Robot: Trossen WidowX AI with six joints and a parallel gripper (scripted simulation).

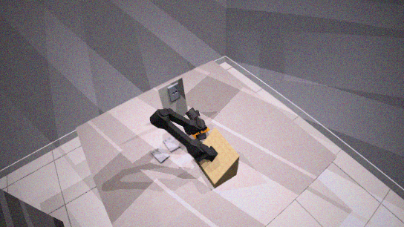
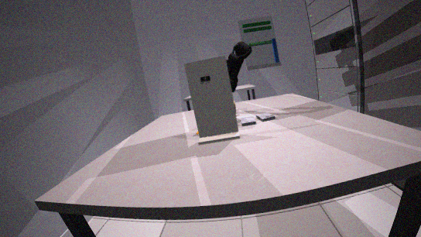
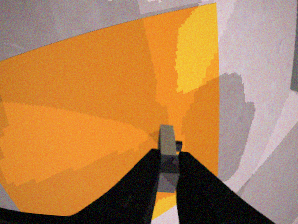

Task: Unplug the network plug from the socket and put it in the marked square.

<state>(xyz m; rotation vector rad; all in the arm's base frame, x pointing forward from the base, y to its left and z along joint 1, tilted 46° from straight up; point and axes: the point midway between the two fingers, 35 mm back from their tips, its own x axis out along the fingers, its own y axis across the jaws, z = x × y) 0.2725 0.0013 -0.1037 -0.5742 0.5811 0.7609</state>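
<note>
The orange marked square is 2 cm below my gripper tip and 1 cm behind it. From my gripper tip the other things lie so: grey panel (15 cm ahead, 13 cm above, 6 cm to the left).
</note>
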